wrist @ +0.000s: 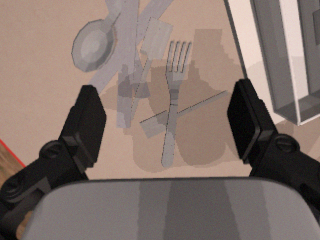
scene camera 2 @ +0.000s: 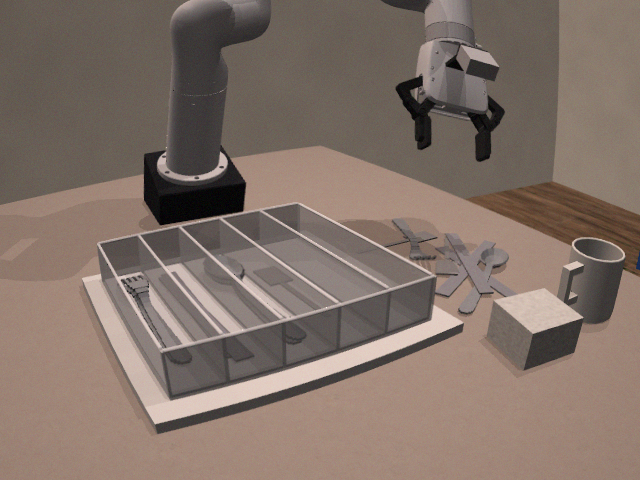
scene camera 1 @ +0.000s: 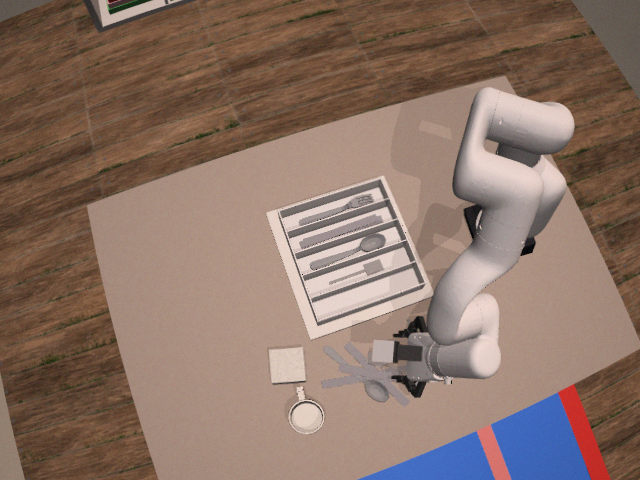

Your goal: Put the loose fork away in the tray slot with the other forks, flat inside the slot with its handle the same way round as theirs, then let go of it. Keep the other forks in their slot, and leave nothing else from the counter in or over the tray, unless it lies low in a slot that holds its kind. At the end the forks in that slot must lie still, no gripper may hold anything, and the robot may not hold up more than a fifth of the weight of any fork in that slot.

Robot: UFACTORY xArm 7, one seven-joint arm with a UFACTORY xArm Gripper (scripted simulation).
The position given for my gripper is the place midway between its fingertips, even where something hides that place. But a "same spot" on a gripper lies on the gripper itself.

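Labels:
The block is out of frame in the wrist view. It does show in scene camera 2 and in scene camera 1, and on the block (scene camera 2: pixel 533 328) and (scene camera 1: pixel 272 352) are the same spot. My gripper I can see in scene camera 1 (pixel 397 356), and it shows in scene camera 2 and the wrist view besides. On my gripper, too, (scene camera 2: pixel 419 112) and (wrist: pixel 291 142) are one and the same spot.

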